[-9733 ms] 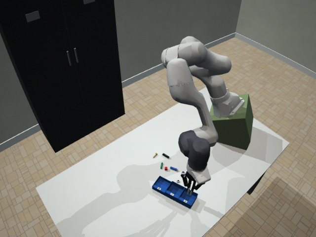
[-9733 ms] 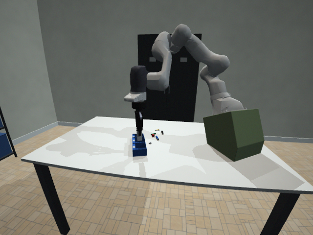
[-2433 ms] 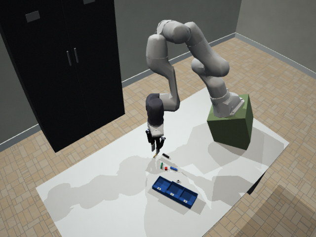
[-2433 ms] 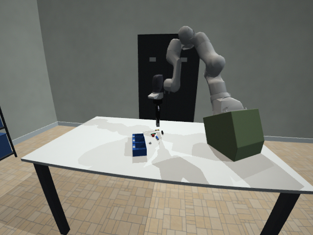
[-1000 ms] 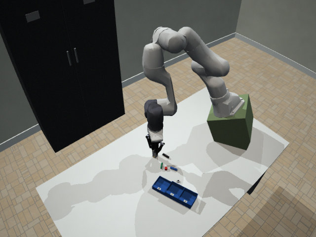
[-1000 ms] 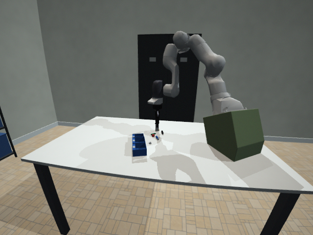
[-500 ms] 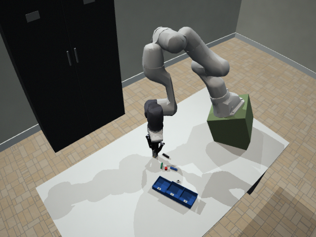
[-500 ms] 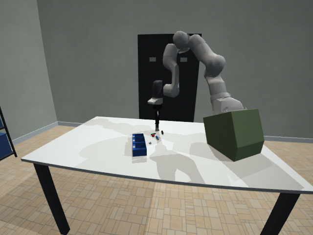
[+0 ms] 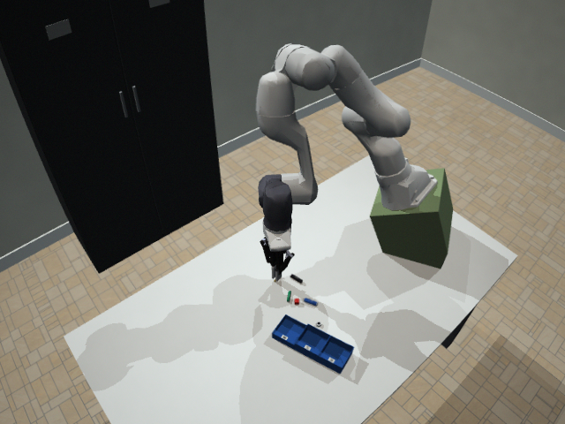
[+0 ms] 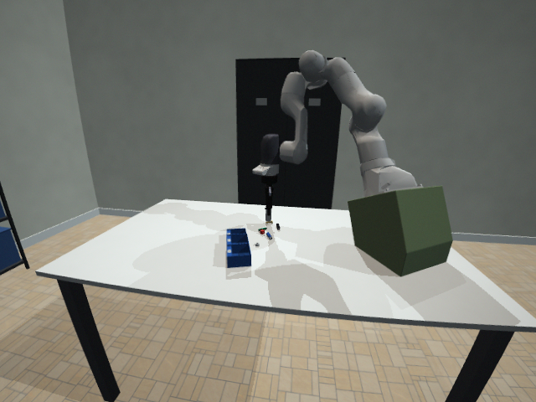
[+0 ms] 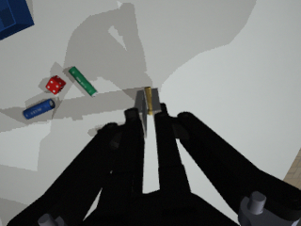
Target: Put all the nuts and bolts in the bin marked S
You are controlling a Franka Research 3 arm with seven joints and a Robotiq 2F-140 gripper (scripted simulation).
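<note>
My gripper is now 4 cm above the bolt and 1 cm past it. Round my hand: green piece (8 cm to the left, 4 cm below, 1 cm ahead); black piece (6 cm behind, 4 cm to the left, 4 cm below); red piece (12 cm to the left, 4 cm below).
</note>
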